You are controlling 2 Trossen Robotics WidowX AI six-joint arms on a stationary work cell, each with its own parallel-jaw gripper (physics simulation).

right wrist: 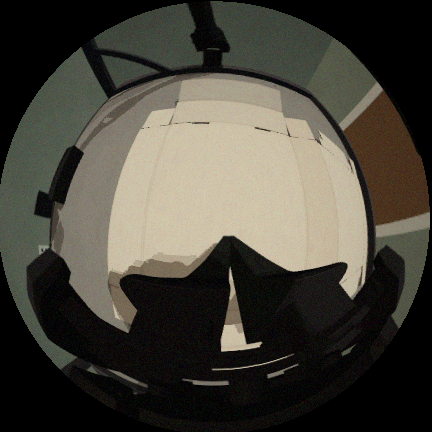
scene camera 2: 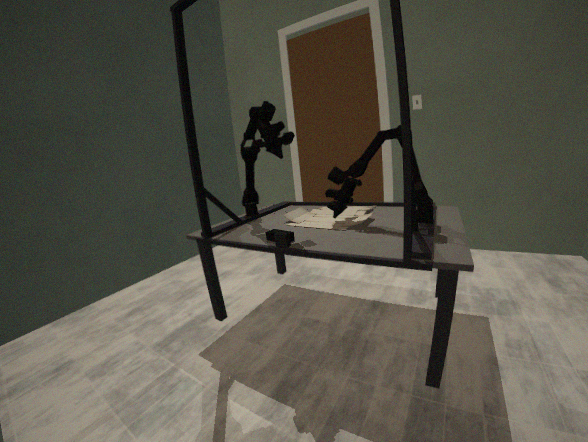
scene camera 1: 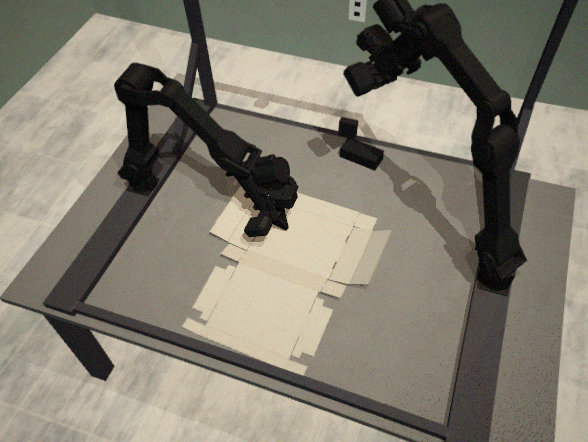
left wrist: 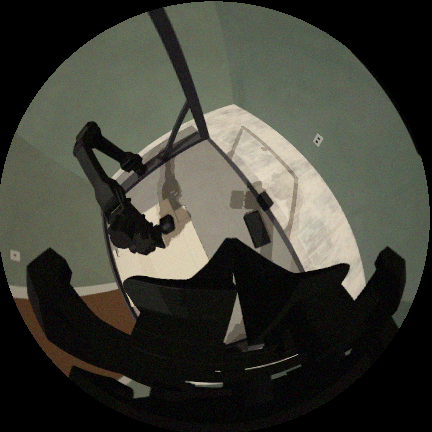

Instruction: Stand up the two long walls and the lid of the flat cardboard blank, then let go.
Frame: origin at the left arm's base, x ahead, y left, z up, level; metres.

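Seen in the pictures: left gripper, fingertip midpoint: (scene camera 2: 282, 158) (left wrist: 229, 242); right gripper, fingertip midpoint: (right wrist: 227, 240) (scene camera 2: 334, 217) (scene camera 1: 286, 228) (left wrist: 164, 246); left arm's base, origin of the base link: (right wrist: 211, 65) (scene camera 2: 252, 215) (scene camera 1: 494, 280) (left wrist: 232, 351); right arm's base, origin of the base link: (scene camera 2: 425, 221) (scene camera 1: 143, 184) (left wrist: 141, 170).
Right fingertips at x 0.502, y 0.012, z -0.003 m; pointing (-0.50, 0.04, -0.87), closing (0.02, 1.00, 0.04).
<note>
Pixels of each thing's top centre, then the offset from my right fingertips to it. "spot": a spot on its surface instead. Level surfaces: height alone.
- cream cardboard blank, surface spot: (right wrist: 225, 175) spot: 0.063 m back, 0.002 m left, 0.013 m down
- opposite side flap, surface spot: (scene camera 1: 229, 225) spot: 0.141 m ahead, 0.037 m left, 0.001 m up
- large front panel, surface spot: (scene camera 1: 262, 310) spot: 0.027 m back, 0.231 m left, 0.005 m down
- smaller black block, middle of its top: (scene camera 1: 348, 121) (left wrist: 265, 198) (scene camera 2: 281, 233) 0.044 m back, 0.380 m right, 0.041 m up
- grey table top, its level: 0.016 m down
The cream cardboard blank (scene camera 1: 310, 250) (scene camera 2: 312, 220) (right wrist: 225, 175) lies mostly flat on the table. Its side flap (scene camera 1: 371, 255) at the right of scene camera 1 looks slightly raised at its outer edge. The opposite side flap (scene camera 1: 229, 225) lies low, partly behind the right arm. The large front panel (scene camera 1: 262, 310) lies flat. My right gripper (scene camera 1: 287, 228) (scene camera 2: 336, 215) (right wrist: 227, 240) is shut and empty, low over the back panel; whether it touches the cardboard cannot be told. My left gripper (scene camera 2: 280, 156) (left wrist: 229, 242) is shut and empty, high above the table, away from the blank.
A black block (scene camera 1: 361, 154) (left wrist: 257, 229) lies near the table's back edge in scene camera 1, with a smaller black block (scene camera 1: 348, 127) (left wrist: 264, 200) beside it. Dark frame posts (scene camera 1: 201, 60) (scene camera 2: 190, 120) rise from the table's edges. Arm shadows cross the grey table top (scene camera 1: 415, 320).
</note>
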